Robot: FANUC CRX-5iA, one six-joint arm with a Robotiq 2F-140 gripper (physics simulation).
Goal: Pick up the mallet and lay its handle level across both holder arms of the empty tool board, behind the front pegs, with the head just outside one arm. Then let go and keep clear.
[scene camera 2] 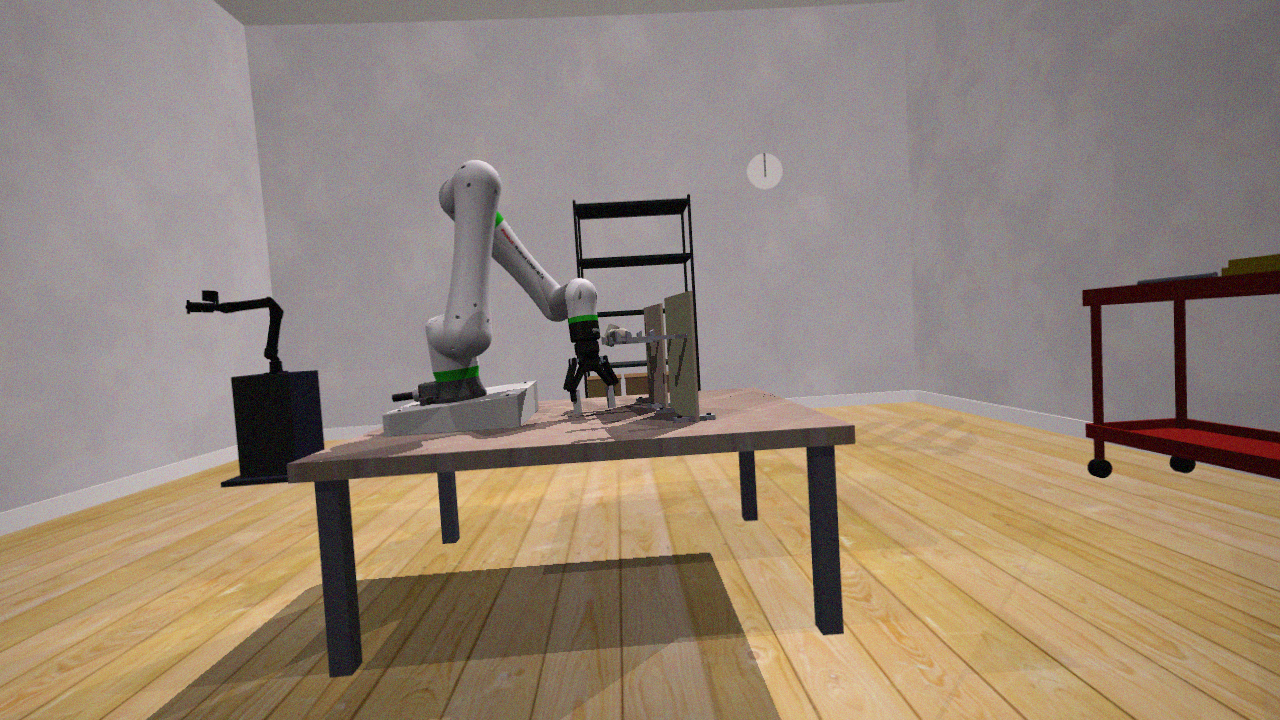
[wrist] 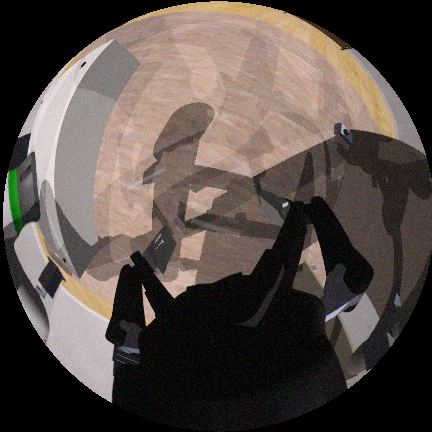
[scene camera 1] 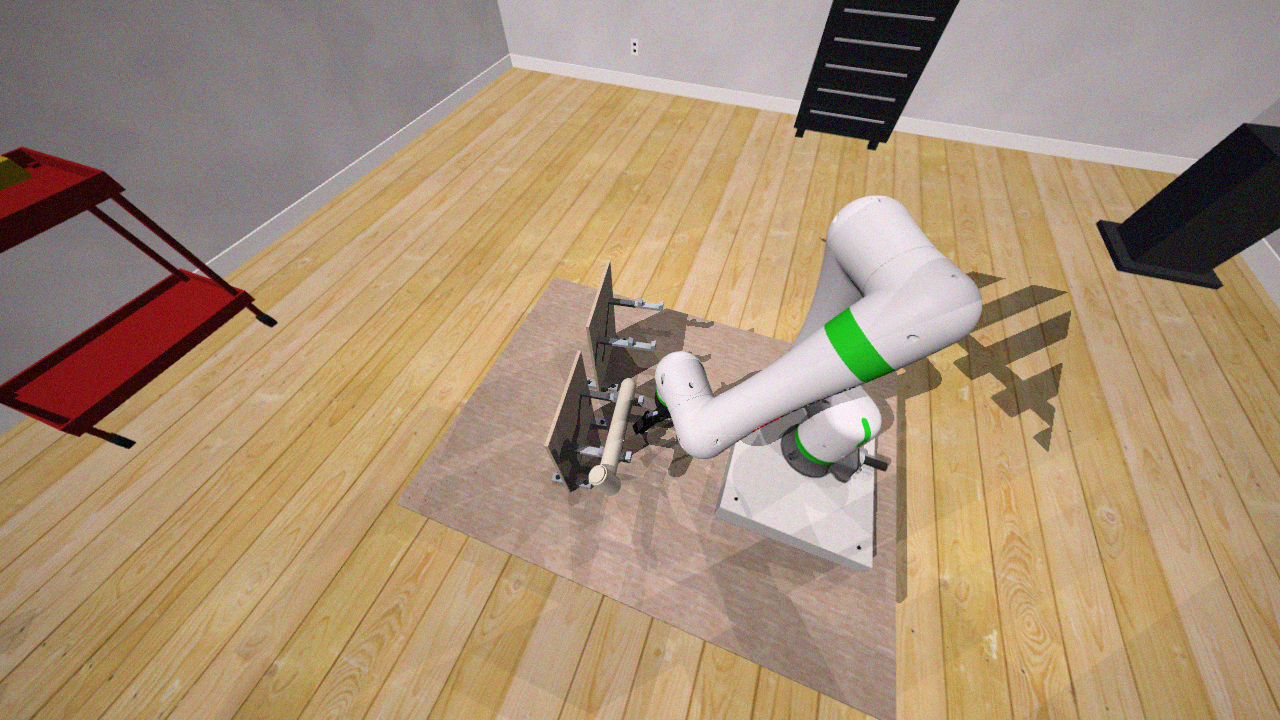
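Where they show: gripper, fingertip midpoint: (scene camera 2: pixel 595 410) (wrist: pixel 214 218) (scene camera 1: pixel 664 425); arm's base, origin of the base link: (scene camera 2: pixel 461 398) (scene camera 1: pixel 808 450).
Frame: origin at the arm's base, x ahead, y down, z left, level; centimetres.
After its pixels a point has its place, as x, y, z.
Observation:
The mallet's pale handle (scene camera 1: pixel 617 429) {47.0, -17.9, 19.0} lies over both arms of the near tool board (scene camera 1: pixel 565 425) (scene camera 2: pixel 682 358). Its head (scene camera 1: pixel 601 478) (scene camera 2: pixel 615 334) is just outside that board's near arm, close to the arm tips; I cannot tell how the handle sits against the front pegs. The far tool board (scene camera 1: pixel 601 326) (scene camera 2: pixel 656 349) has two bare arms (scene camera 1: pixel 633 304) {57.7, -15.1, -20.8} (scene camera 1: pixel 629 342) {53.5, -16.5, -6.3}. My gripper (scene camera 1: pixel 646 423) {39.3, 6.7, 3.1} (scene camera 2: pixel 594 404) {39.3, 6.7, 3.1} (wrist: pixel 214 218) {39.3, 6.7, 3.1} is open and empty, pointing down, on the robot side of the handle, with its fingertips low over the table, below the mallet's height. The mallet is not clearly visible in the wrist view.
The boards stand on the table (scene camera 1: pixel 501 420) {86.5, 7.8, 17.7} (scene camera 2: pixel 787 429) {83.9, 7.8, -43.0}. The white robot base (scene camera 1: pixel 787 519) {3.0, -0.8, 20.0} (scene camera 2: pixel 465 416) {4.4, 3.8, -13.2} (wrist: pixel 75 140) {19.1, 1.8, 9.2} is on the other side of the gripper. A red cart (scene camera 1: pixel 134 349) (scene camera 2: pixel 1096 367), a black shelf rack (scene camera 2: pixel 631 209) and a dark pedestal (scene camera 1: pixel 1199 205) (scene camera 2: pixel 277 425) stand off the table.

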